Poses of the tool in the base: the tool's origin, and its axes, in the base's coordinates. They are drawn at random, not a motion.
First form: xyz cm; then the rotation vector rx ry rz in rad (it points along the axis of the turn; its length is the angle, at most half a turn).
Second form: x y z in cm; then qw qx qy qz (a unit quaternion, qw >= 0). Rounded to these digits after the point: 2 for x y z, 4 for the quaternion.
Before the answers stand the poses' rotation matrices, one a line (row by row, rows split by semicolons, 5 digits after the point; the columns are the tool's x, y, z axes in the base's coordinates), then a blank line. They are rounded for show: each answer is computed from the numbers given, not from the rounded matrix.
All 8 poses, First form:
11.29, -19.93, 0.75, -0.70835, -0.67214, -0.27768
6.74, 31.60, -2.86, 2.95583, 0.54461, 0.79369
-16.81, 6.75, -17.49, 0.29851, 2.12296, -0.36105
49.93, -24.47, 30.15, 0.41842, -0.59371, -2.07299
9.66, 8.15, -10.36, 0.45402, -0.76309, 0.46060
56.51, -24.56, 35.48, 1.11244, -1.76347, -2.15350
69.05, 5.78, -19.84, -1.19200, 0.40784, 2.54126
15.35, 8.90, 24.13, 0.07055, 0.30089, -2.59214
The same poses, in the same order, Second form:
0.75751 0.45068 -0.47230; -0.01408 0.73459 0.67837; 0.65268 -0.50722 0.56280
0.80829 0.32466 0.49119; 0.34150 -0.93809 0.05808; 0.47963 0.12079 -0.86912
-0.53776 0.34691 0.76842; 0.07338 0.92722 -0.36725; -0.83990 -0.14110 -0.52408
-0.52817 0.68328 -0.50415; -0.84657 -0.46986 0.25010; -0.06599 0.55889 0.82661
0.63481 -0.54680 -0.54592; 0.22828 0.80772 -0.54357; 0.73818 0.22044 0.63757
-0.71560 -0.33124 -0.61498; -0.53759 -0.30099 0.78766; -0.44601 0.89425 0.03732
-0.60873 -0.38727 -0.69244; 0.15114 -0.91340 0.37797; -0.77885 0.12543 0.61455
-0.86089 0.50872 0.00840; -0.49711 -0.83751 -0.22682; -0.10835 -0.19945 0.97390

11.29, -19.93, 0.75, 0.8739, -0.3392, -0.3218, -0.1330
6.74, 31.60, -2.86, 0.0165, 0.9507, 0.1752, 0.2553
-16.81, 6.75, -17.49, 0.4651, 0.1216, 0.8644, -0.1470
49.93, -24.47, 30.15, 0.4551, 0.1696, -0.2407, -0.8403
9.66, 8.15, -10.36, 0.8775, 0.2177, -0.3658, 0.2208
56.51, -24.56, 35.48, 0.0720, 0.3702, -0.5868, -0.7166
69.05, 5.78, -19.84, 0.1520, -0.4154, 0.1421, 0.8855
15.35, 8.90, 24.13, 0.2624, 0.0261, 0.1112, -0.9582

